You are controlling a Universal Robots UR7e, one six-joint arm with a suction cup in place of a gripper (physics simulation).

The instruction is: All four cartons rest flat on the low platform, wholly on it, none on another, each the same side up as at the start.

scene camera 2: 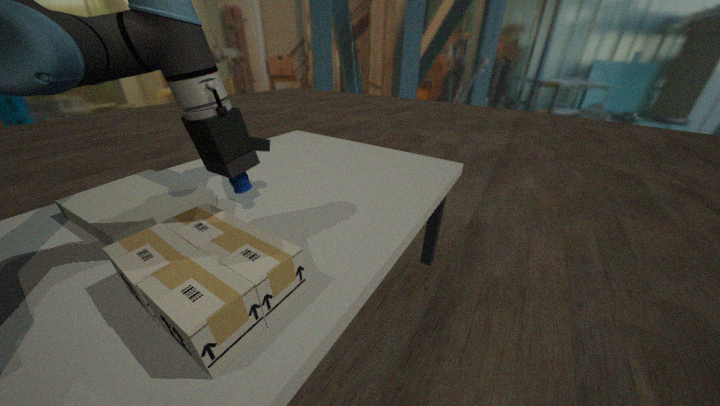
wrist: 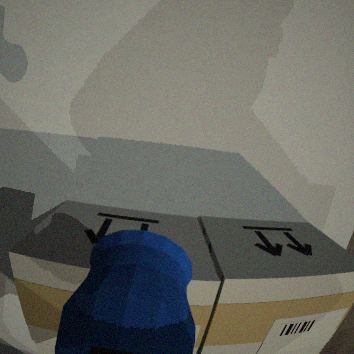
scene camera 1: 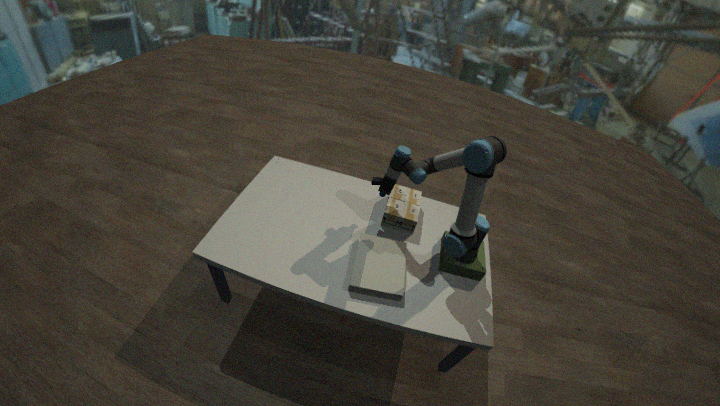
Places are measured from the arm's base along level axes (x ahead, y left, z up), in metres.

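Pixels of known places: hand at its tool point: [scene camera 2: 243, 188] [wrist: 139, 271] [scene camera 1: 382, 194].
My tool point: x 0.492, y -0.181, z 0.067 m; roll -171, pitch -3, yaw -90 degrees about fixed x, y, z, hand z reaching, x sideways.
For each thing: its top centre in the pictures, then the offset to it from my tool point. "spot": a spot on its surface instead. Level surfaces: height alone.
- block at a spot on its surface: [scene camera 1: 402, 206] spot: 0.042 m down, 0.124 m back, 0.003 m right
- low platform at its top centre: [scene camera 2: 134, 195] [scene camera 1: 380, 262] 0.090 m down, 0.093 m back, 0.377 m left
- white table at its surface level: 0.137 m down
Four white cartons with tan tape lie together on the table in a two-by-two block, labels up: the front one [scene camera 2: 191, 293], the left one [scene camera 2: 144, 254], the right one [scene camera 2: 249, 254] and the rear one [scene camera 2: 201, 226] in scene camera 2. The block [scene camera 1: 402, 206] also shows in scene camera 1. My suction gripper [scene camera 1: 382, 193] [scene camera 2: 243, 189] [wrist: 142, 240] is open, its blue cup tilted and holding no carton. It hangs near the block's arrow-marked side, with a gap visible in scene camera 2. The low platform [scene camera 1: 383, 272] [scene camera 2: 105, 201] bears no carton. The cup hides part of a carton in the wrist view.
The white table [scene camera 1: 262, 216] [scene camera 2: 383, 176] carries the cartons, the platform and the arm's green base [scene camera 1: 461, 267]. One table edge runs close by the cartons. The arm [scene camera 1: 471, 201] reaches over from the base, and its shadows fall across the table and platform.
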